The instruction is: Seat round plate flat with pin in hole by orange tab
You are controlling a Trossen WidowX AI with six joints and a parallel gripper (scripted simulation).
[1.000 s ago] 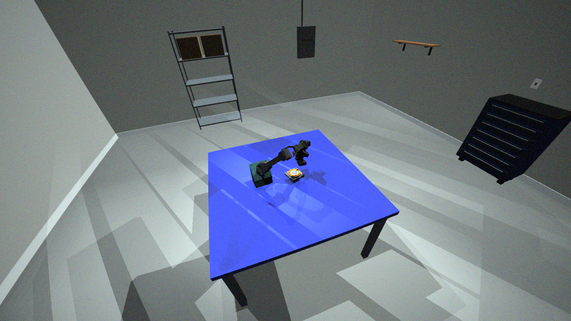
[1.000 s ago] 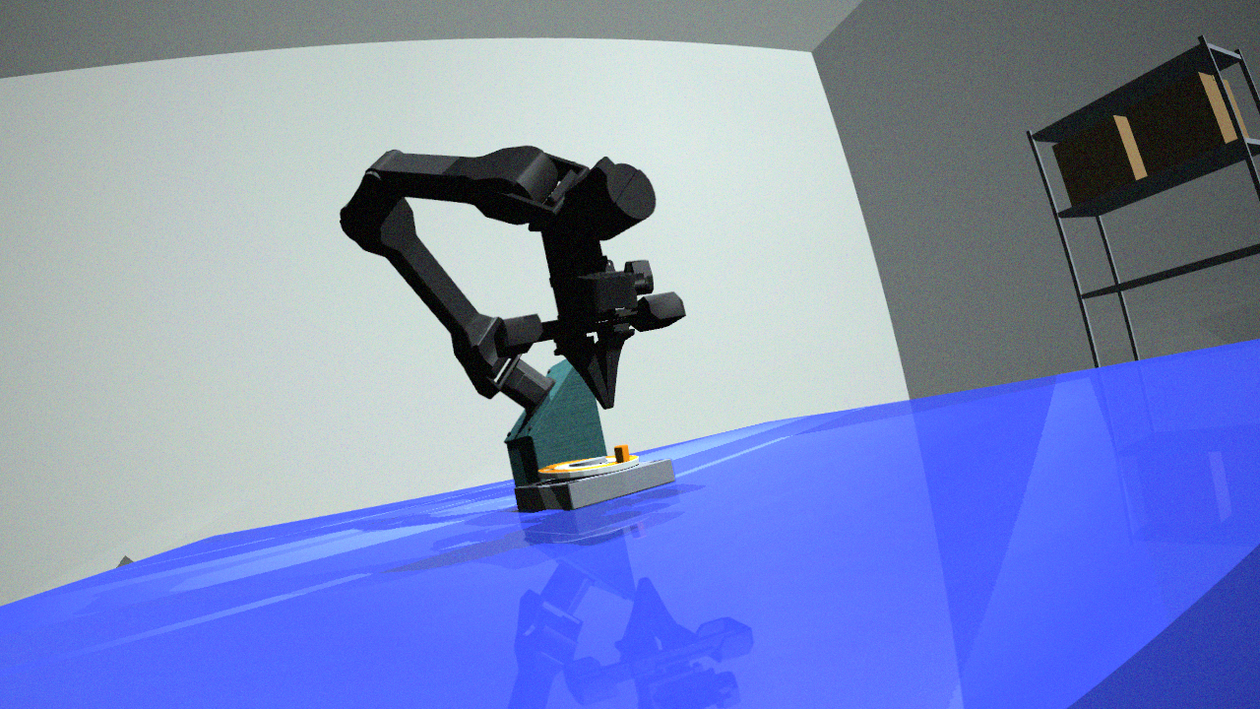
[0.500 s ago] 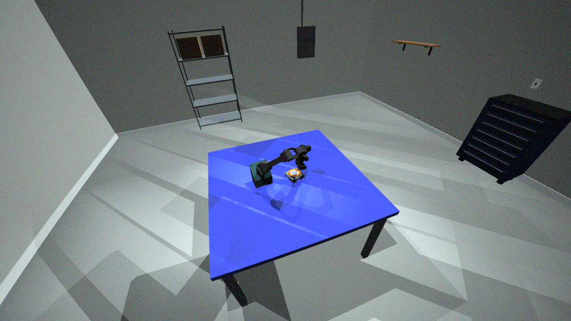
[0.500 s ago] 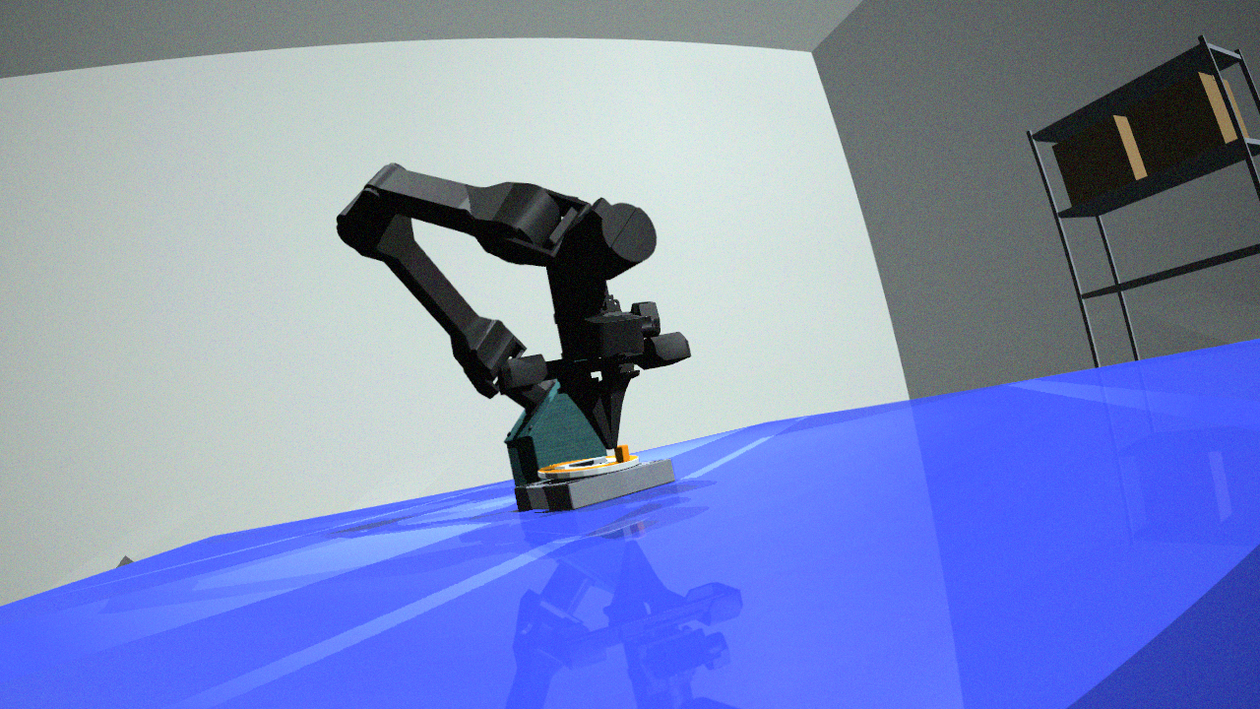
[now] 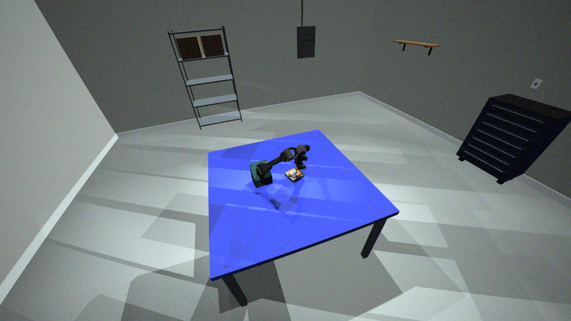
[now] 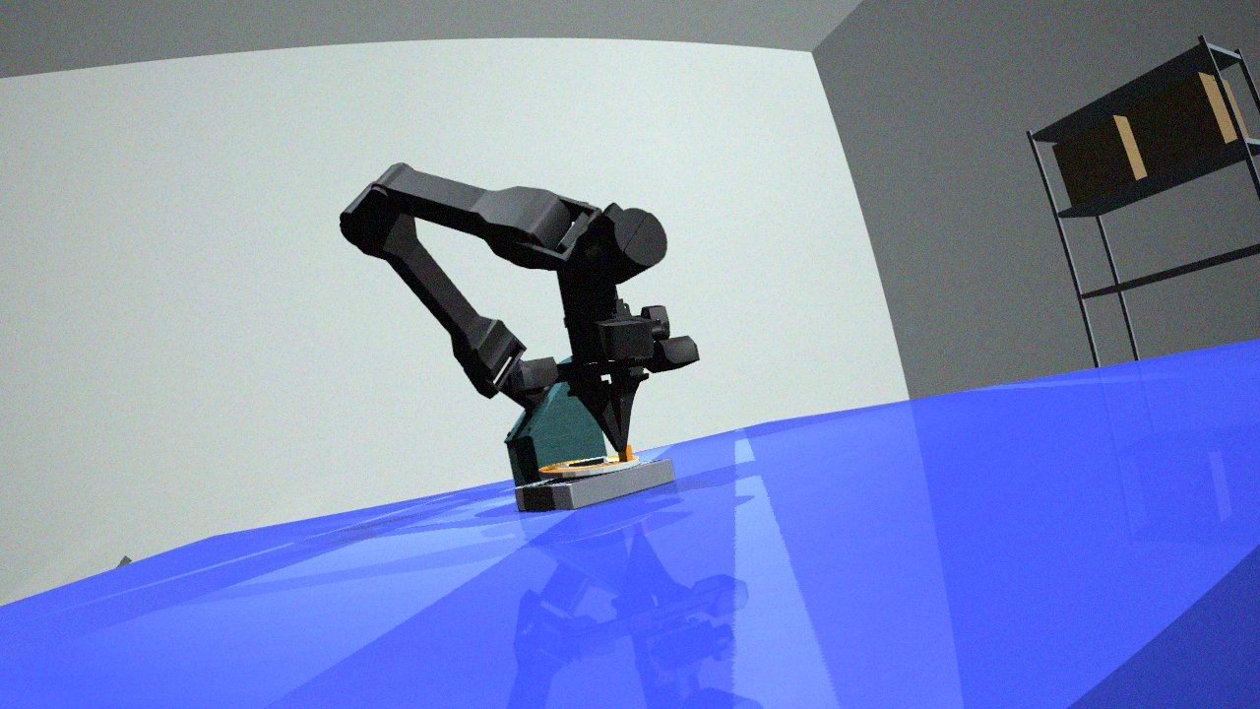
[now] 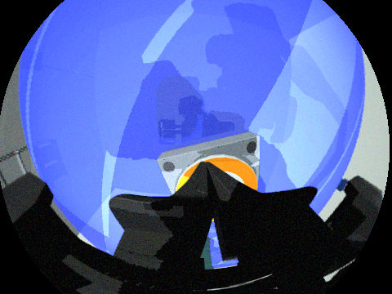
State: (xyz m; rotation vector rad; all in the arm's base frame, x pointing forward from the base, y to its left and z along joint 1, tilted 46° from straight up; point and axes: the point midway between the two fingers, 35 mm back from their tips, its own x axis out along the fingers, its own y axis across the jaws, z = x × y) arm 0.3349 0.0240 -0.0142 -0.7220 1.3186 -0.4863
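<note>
Now: gripper tip 3 cm past the round plate, 1 cm to the left of it and 1 cm above it. The rest, counted from my gripper tip: grey square base: 5 cm behind, 3 cm to the right, 2 cm below.
</note>
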